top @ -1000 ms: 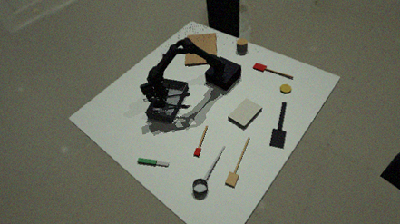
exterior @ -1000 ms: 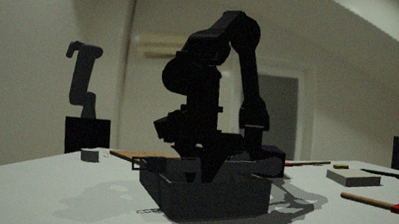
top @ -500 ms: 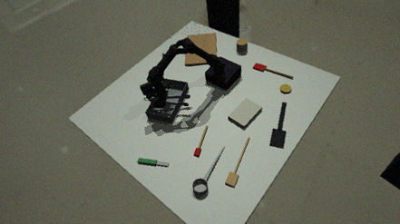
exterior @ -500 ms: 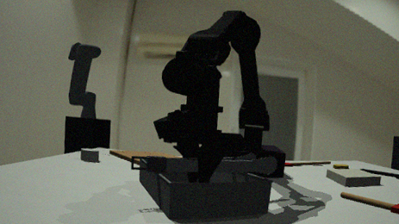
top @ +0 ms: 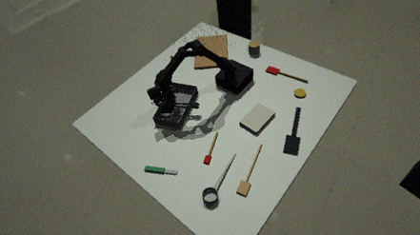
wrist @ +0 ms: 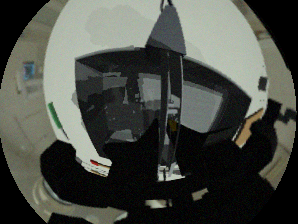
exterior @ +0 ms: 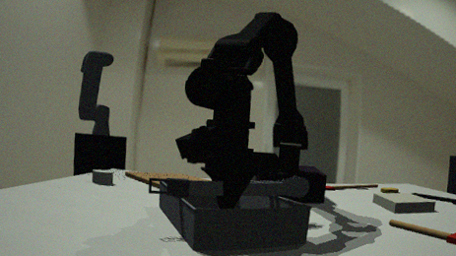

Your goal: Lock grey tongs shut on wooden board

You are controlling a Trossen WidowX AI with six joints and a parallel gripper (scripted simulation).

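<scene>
My gripper tip is now 4 cm past the roasting tin and 2 cm to the left of it. From my gripper tip the other things lie so: pale block 32 cm behind, 40 cm to the left, 2 cm below; then green-handled tool 28 cm ahead, 29 cm to the left, 2 cm below; then red-tipped stick 2 cm ahead, 38 cm to the left, 3 cm below.
</scene>
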